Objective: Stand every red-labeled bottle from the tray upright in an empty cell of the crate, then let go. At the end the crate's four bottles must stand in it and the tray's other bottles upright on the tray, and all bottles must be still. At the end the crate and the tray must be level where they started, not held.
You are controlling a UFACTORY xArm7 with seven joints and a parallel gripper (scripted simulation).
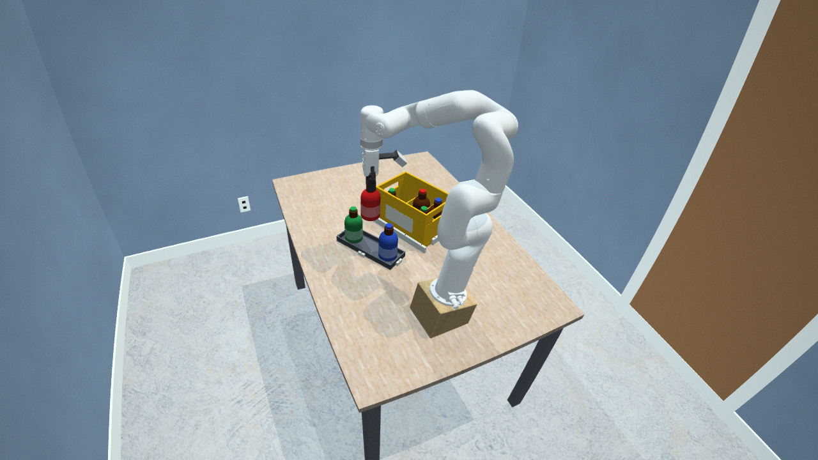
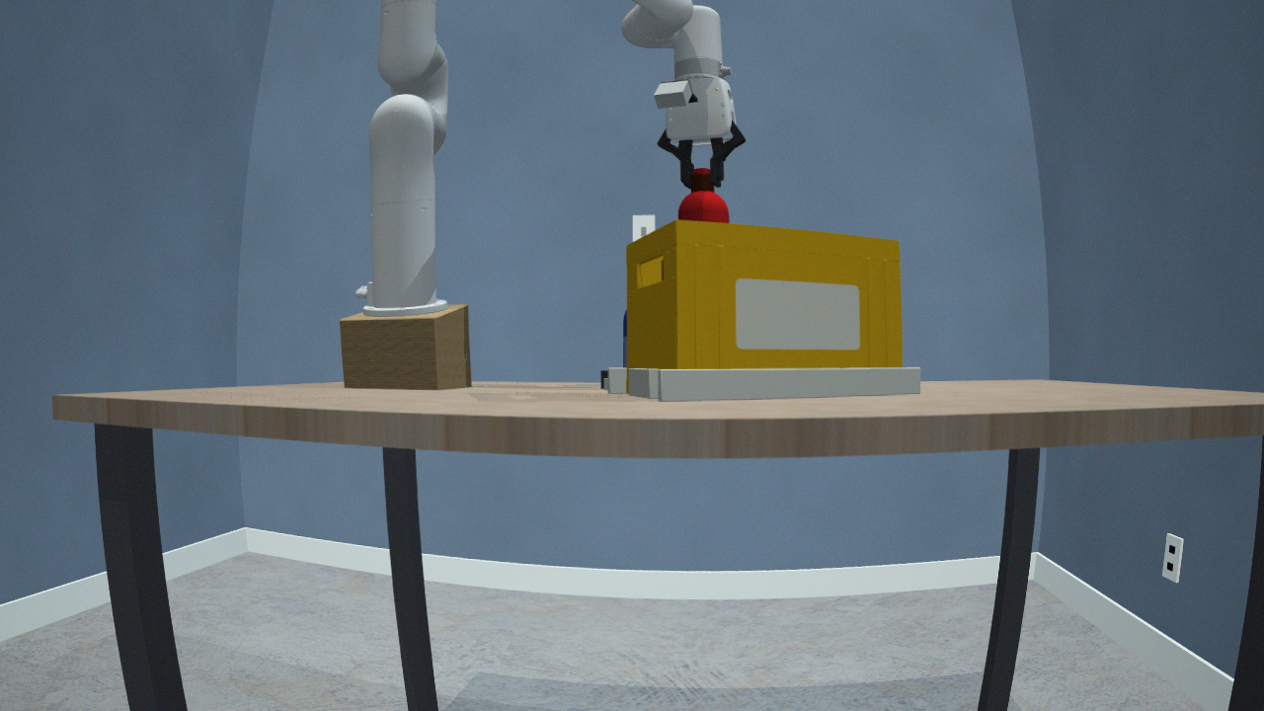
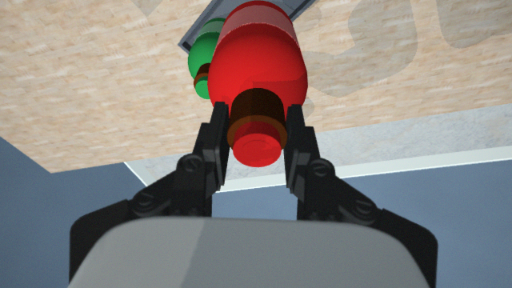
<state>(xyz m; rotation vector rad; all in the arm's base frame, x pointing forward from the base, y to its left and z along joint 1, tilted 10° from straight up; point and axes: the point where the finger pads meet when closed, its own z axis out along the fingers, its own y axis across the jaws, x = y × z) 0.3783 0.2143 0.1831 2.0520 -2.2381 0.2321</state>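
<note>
My hand is 7 cm above the red-labeled bottle. The rest, counted from my hand: blue bottle (6 cm behind, 6 cm to the right, 23 cm below); then green-labeled bottle (7 cm ahead, 5 cm to the left, 23 cm below); then dark tray (30 cm below).
</note>
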